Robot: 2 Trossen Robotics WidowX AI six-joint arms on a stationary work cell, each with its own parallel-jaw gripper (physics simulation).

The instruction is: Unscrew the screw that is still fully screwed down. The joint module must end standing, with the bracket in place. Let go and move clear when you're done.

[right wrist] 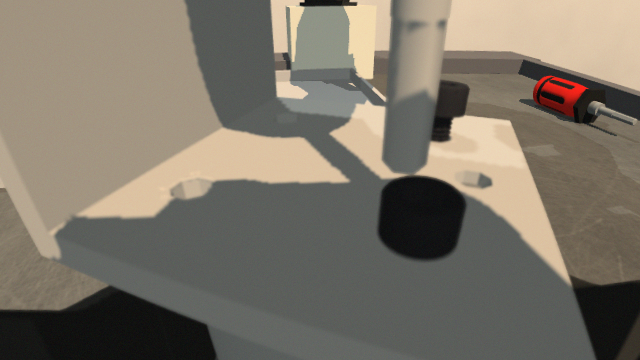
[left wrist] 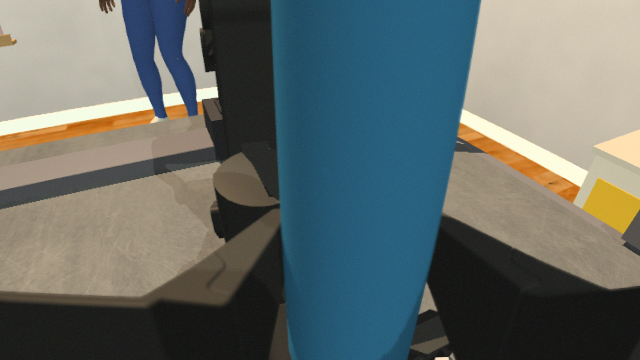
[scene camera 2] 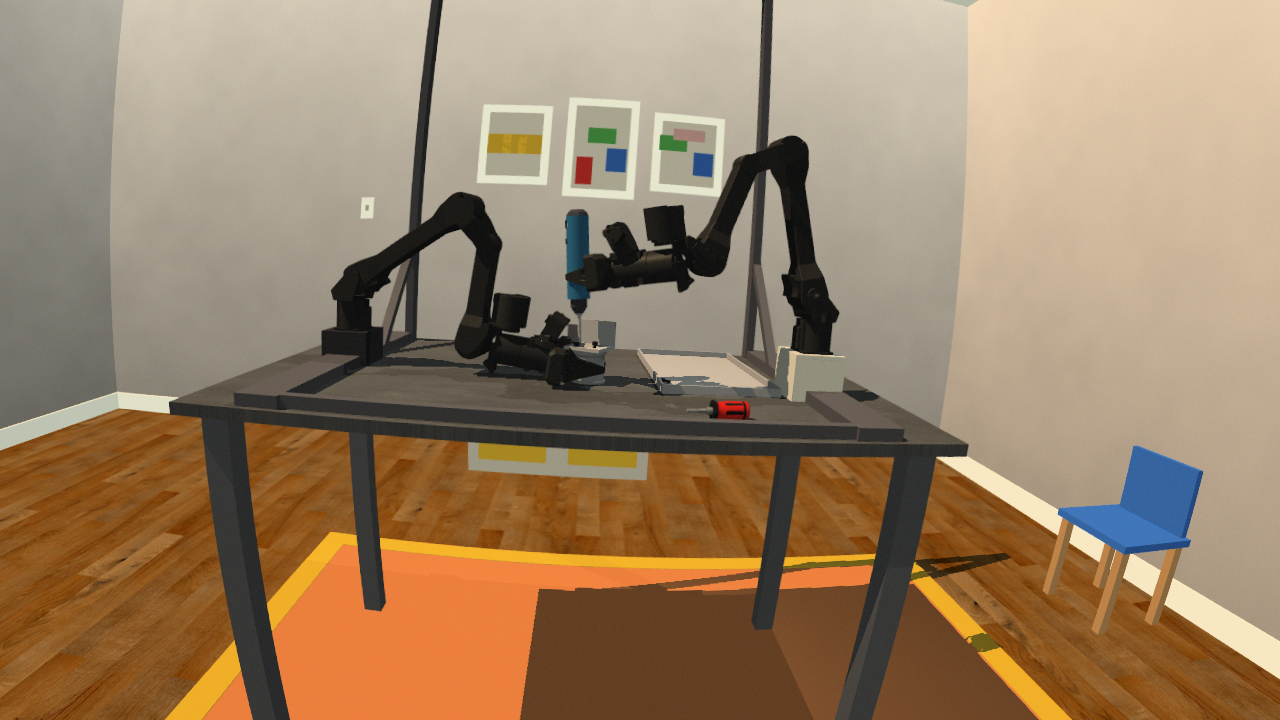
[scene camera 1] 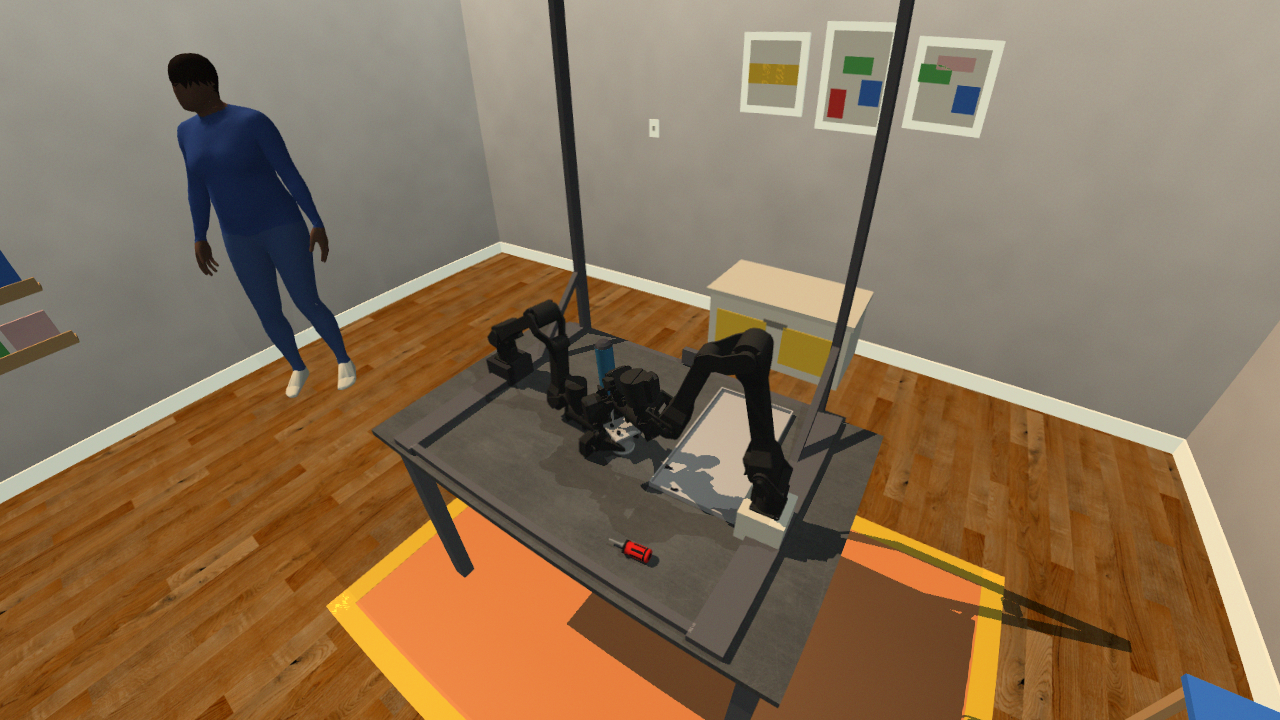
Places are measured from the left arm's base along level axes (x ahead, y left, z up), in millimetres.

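Pixels of known places: left gripper, between the fingertips: [left wrist: 351, 221] [scene camera 2: 571, 276]; right gripper, between the fingertips: [scene camera 2: 605, 367] [scene camera 1: 631, 443]; left arm's base, origin of its link: [right wrist: 326, 5] [scene camera 2: 811, 351] [scene camera 1: 768, 504]; right arm's base, origin of its link: [scene camera 2: 352, 328] [scene camera 1: 508, 356].
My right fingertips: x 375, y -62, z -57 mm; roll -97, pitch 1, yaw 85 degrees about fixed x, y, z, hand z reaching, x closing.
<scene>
For each thing: its middle in the pictures, then the offset to it from my right fingertips.
- blue electric screwdriver, middle of its body: [left wrist: 354, 241] [scene camera 2: 577, 275] [scene camera 1: 608, 385] 60 mm ahead, 0 mm left, 166 mm up
- joint module, middle of its body: [scene camera 2: 588, 364] [scene camera 1: 622, 437] 30 mm ahead, 3 mm right, 5 mm up
- bracket, middle of its body: [right wrist: 330, 60] [scene camera 2: 590, 336] [scene camera 1: 621, 422] 30 mm ahead, 3 mm right, 56 mm up
- bit, middle of its body: [right wrist: 410, 98] 50 mm ahead, 3 mm left, 55 mm up
- second screw, middle of its body: [right wrist: 437, 125] 23 mm ahead, 22 mm left, 41 mm up
- red screwdriver, middle of its body: [right wrist: 583, 103] [scene camera 2: 717, 410] [scene camera 1: 629, 547] 150 mm back, 255 mm left, 12 mm down
- shallow pale tray, middle of its body: [scene camera 2: 700, 369] [scene camera 1: 727, 445] 209 mm back, 129 mm right, 19 mm down
My left gripper [scene camera 2: 581, 275] [left wrist: 351, 221] is shut on the blue electric screwdriver [scene camera 1: 605, 360] [scene camera 2: 577, 234] [left wrist: 370, 125], which stands upright, bit down. My right gripper [scene camera 2: 590, 368] is shut on the joint module [scene camera 2: 590, 381], which stands on the table under the bracket [right wrist: 125, 75] [scene camera 2: 598, 332]. In the right wrist view, the bit [right wrist: 412, 100] ends right at the rear edge of a near black screw head [right wrist: 421, 220]; I cannot tell whether they touch. This head sits low on the bracket plate. A second screw [right wrist: 454, 99], partly behind the bit, stands raised with threads showing.
A red screwdriver [scene camera 1: 637, 550] [scene camera 2: 732, 410] [right wrist: 560, 95] lies near the table's front edge. A shallow pale tray [scene camera 1: 729, 420] [scene camera 2: 698, 362] lies beside the module, towards the left arm's white base block [scene camera 1: 760, 523] [scene camera 2: 816, 376]. The two grippers are close together, left above right.
</scene>
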